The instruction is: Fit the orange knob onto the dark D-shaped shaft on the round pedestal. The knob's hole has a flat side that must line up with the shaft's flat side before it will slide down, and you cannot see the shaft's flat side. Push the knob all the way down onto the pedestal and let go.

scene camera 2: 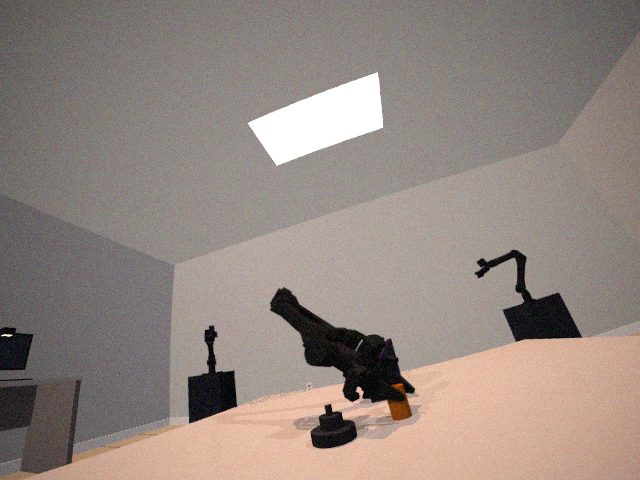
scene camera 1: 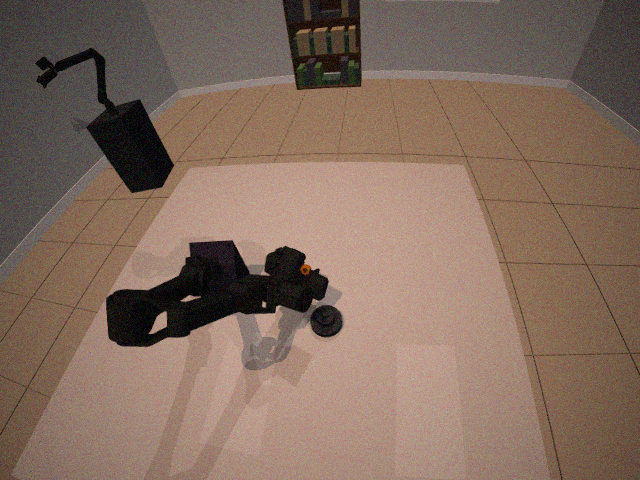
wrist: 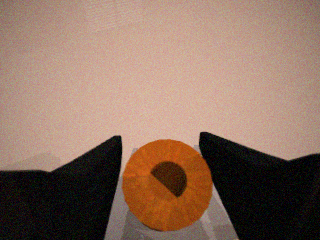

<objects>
My gripper shows in scene camera 2 (pixel 409 394), in scene camera 1 (pixel 311 266) and in the wrist view (pixel 161 140). The same spot on a round pedestal: (scene camera 1: pixel 326 321) is (scene camera 2: pixel 323 416).
</objects>
